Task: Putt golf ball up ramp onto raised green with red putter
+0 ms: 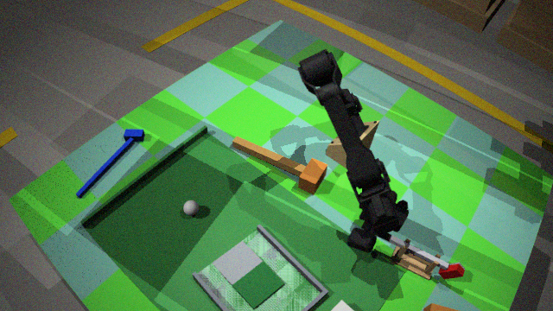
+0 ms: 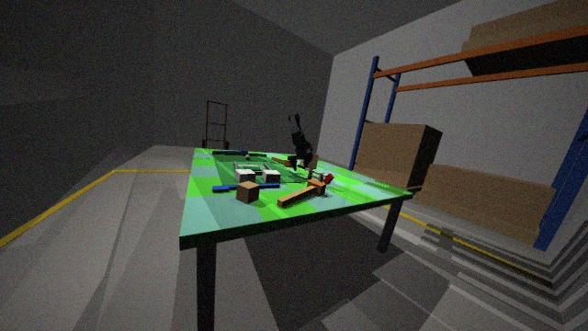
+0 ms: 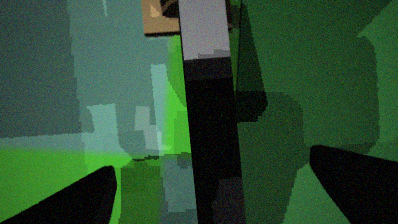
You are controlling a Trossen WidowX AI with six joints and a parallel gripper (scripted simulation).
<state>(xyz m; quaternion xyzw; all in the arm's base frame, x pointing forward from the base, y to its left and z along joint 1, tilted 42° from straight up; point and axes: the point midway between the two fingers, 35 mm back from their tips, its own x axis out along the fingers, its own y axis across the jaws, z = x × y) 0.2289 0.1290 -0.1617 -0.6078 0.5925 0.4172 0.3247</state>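
Right now my gripper tip is 130 mm to the right of the small wooden stand and 20 mm past it. Round my gripper tip: blue putter: 740 mm to the right, 290 mm ahead, 20 mm below; then white golf ball: 420 mm to the right, 240 mm ahead, 10 mm below.
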